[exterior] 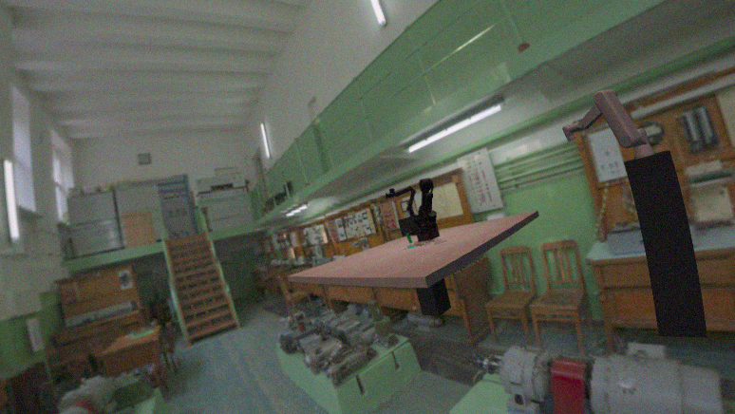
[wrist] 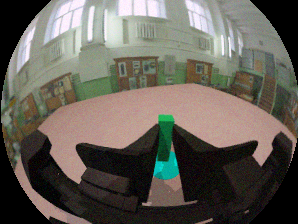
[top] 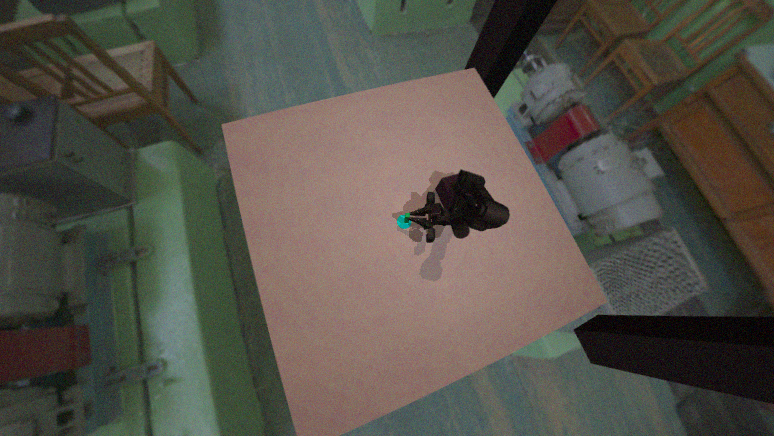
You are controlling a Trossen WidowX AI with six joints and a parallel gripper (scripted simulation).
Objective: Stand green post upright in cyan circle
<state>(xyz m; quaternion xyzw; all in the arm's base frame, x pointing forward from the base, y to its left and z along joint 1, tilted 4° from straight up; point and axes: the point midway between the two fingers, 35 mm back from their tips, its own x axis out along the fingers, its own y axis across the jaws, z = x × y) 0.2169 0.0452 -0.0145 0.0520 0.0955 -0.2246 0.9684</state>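
My gripper tip is 80 mm above the cyan circle. Round my gripper tip: green post: 20 mm below.
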